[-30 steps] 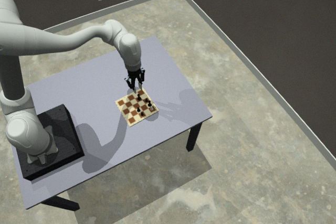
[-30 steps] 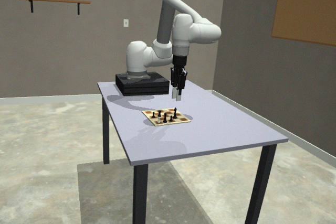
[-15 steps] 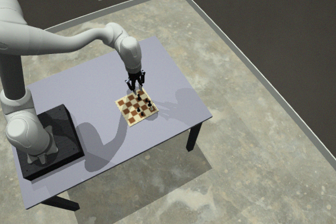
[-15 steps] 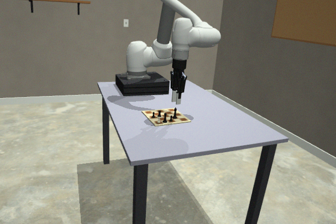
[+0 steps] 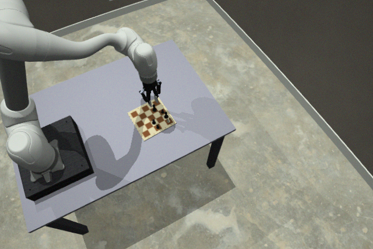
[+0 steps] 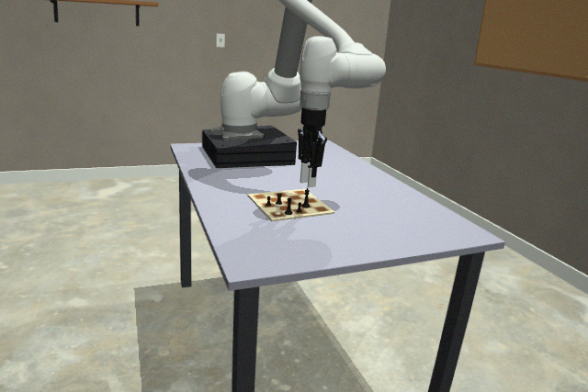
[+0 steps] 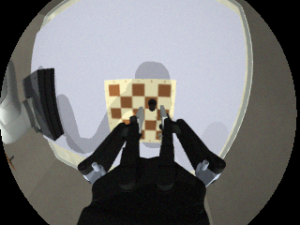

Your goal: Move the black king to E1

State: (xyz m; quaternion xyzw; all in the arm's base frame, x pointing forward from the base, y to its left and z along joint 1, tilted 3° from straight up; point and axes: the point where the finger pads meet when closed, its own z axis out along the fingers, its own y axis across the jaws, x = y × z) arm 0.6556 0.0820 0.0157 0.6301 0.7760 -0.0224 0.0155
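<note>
Right now the black king is 8 cm below my hand. The rest, counted from my hand: chessboard 4 cm behind, 4 cm to the right, 11 cm below; then white piece 4 cm ahead, 11 cm to the right, 9 cm below.
</note>
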